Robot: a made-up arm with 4 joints. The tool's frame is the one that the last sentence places.
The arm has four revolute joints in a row. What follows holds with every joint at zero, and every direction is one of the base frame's. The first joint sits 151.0 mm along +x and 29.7 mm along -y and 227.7 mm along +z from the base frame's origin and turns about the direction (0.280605, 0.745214, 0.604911), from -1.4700 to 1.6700 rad. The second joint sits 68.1 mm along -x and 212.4 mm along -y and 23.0 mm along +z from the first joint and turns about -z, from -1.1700 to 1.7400 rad. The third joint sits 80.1 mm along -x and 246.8 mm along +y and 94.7 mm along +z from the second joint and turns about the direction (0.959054, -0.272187, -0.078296), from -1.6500 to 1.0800 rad. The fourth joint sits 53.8 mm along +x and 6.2 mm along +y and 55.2 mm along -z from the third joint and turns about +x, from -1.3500 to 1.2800 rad. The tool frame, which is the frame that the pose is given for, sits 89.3 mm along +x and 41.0 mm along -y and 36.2 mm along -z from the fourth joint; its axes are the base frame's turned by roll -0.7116, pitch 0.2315 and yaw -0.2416 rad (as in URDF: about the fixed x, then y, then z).
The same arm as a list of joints. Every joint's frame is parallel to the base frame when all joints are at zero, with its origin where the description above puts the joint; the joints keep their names.
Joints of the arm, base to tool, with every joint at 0 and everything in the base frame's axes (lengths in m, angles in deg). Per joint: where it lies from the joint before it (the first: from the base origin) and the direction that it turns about. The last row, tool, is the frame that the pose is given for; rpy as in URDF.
joint 1: offset 0.1510 -0.0297 0.2277 axis 0.280605 0.745214 0.604911
joint 2: offset -0.0681 -0.2124 0.0230 axis 0 0 -1
joint 3: offset -0.0801 0.2468 0.0947 axis 0.959054 -0.272187 -0.078296
joint 4: offset 0.0538 0.0062 -0.0552 axis 1 0 0
tool: offset 0.0893 -0.0410 -0.0362 rpy -40.77 13.26 -13.84
Joint limits (deg, base to tool): -84.22..95.68 -67.04..99.69 -94.54..61.88 -77.35..73.34

